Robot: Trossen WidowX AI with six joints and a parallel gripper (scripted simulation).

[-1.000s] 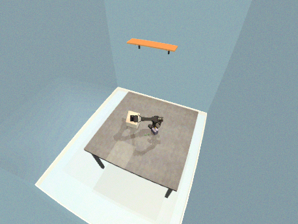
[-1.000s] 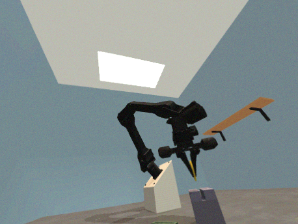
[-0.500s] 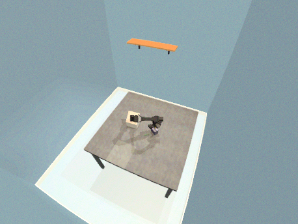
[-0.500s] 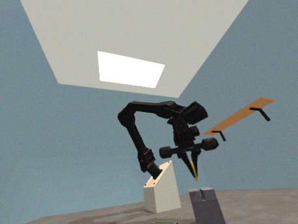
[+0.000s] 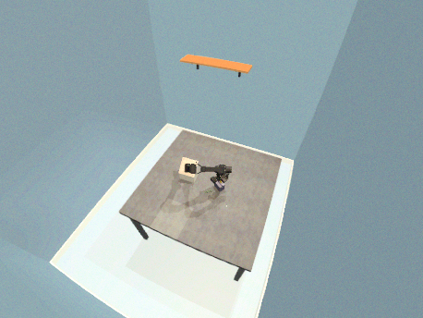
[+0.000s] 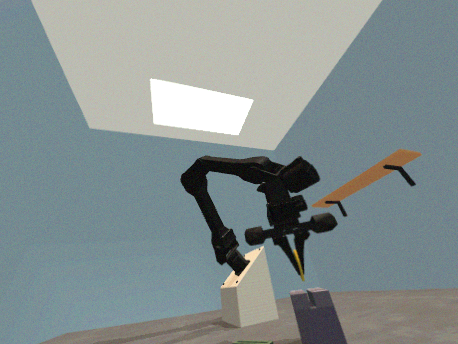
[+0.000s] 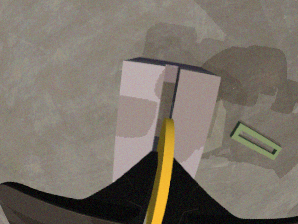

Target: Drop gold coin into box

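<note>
My gripper tip is 20 mm below the gold coin.
</note>
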